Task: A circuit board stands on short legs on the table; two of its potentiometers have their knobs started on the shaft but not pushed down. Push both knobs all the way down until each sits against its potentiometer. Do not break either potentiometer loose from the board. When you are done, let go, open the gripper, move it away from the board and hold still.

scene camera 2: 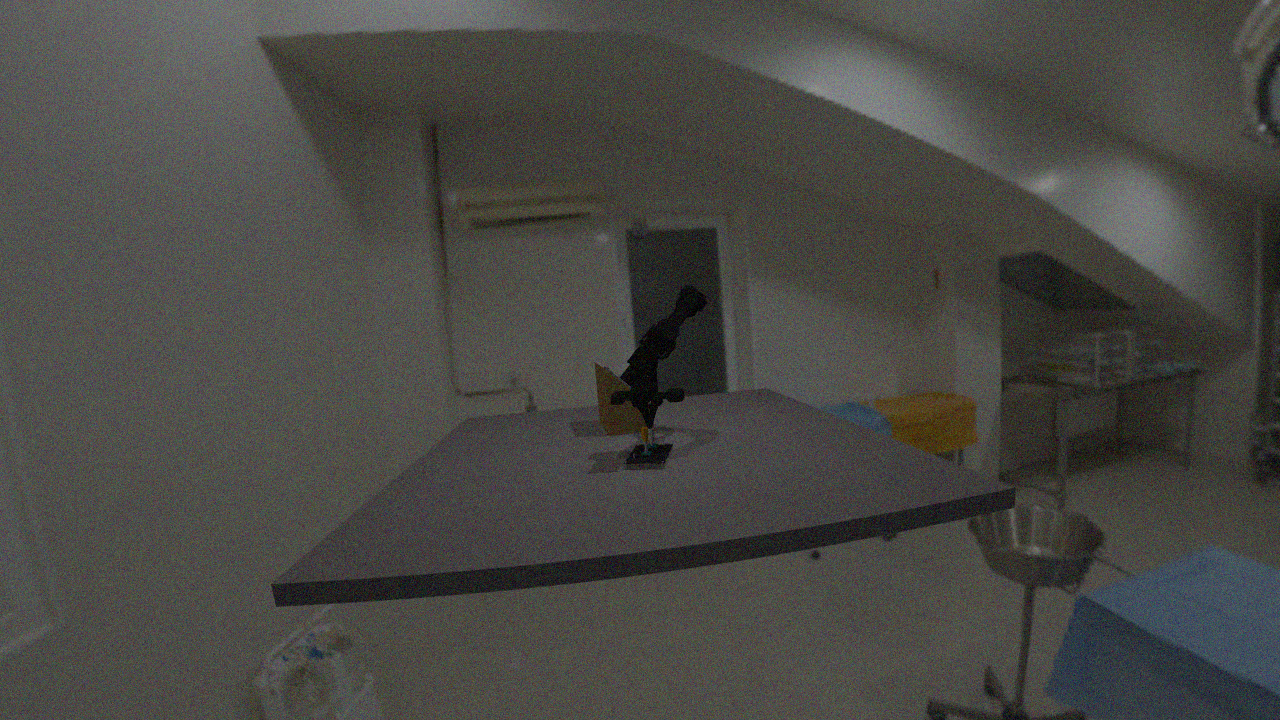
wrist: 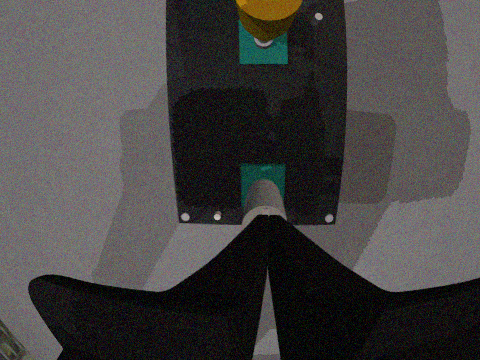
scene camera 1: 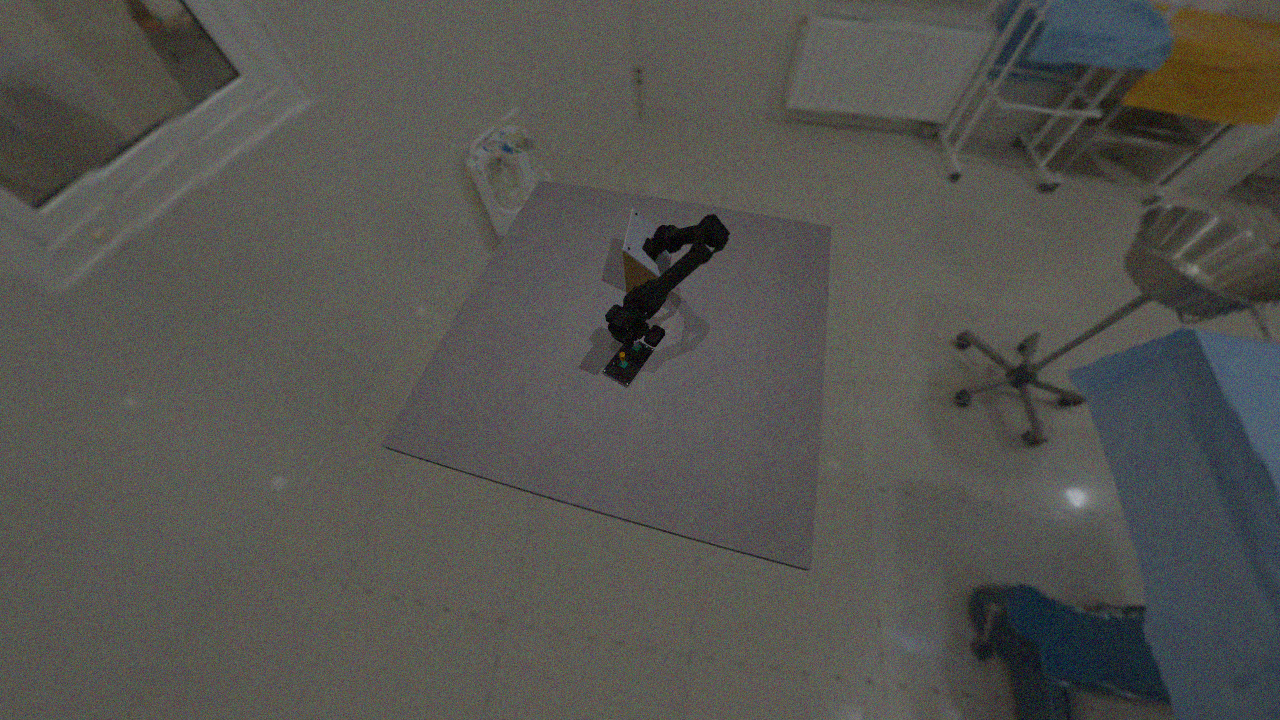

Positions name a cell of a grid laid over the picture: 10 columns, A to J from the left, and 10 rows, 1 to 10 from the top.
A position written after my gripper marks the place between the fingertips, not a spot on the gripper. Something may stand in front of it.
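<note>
My gripper is visible to me at (scene camera 2: F6), at (wrist: F7) and again at (scene camera 1: E5). I also see a potentiometer with grey knob (wrist: F6).
</note>
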